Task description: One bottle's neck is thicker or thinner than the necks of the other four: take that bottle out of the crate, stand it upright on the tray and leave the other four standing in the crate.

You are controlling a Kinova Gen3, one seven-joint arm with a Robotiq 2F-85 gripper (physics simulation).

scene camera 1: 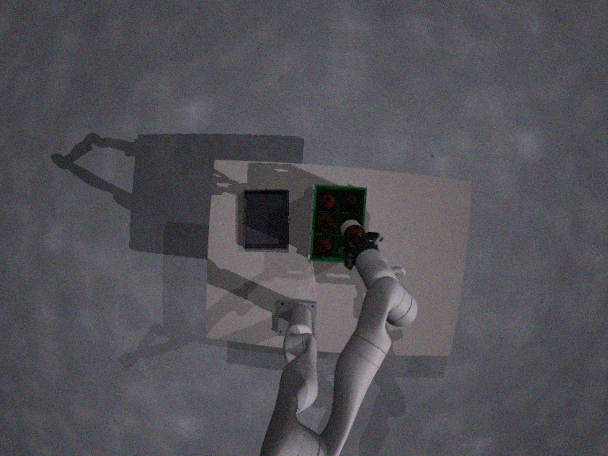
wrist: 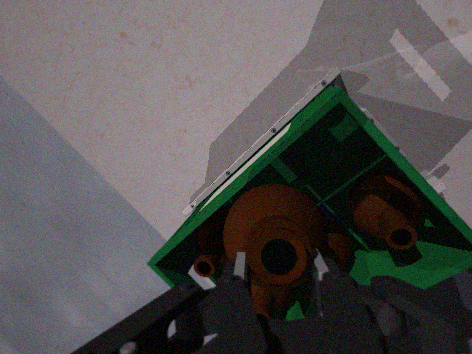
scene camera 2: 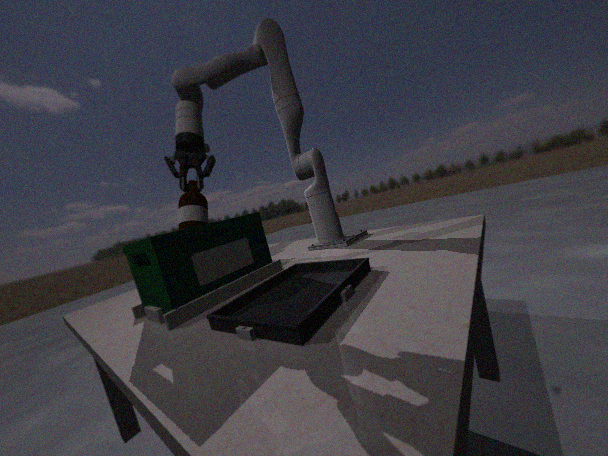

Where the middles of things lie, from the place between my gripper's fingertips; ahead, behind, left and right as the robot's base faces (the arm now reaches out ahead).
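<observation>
With the dark tray (scene camera 2: 289, 307) as my reference, my gripper is 27 cm above it, 2 cm short of it and 34 cm to the right of it.
</observation>
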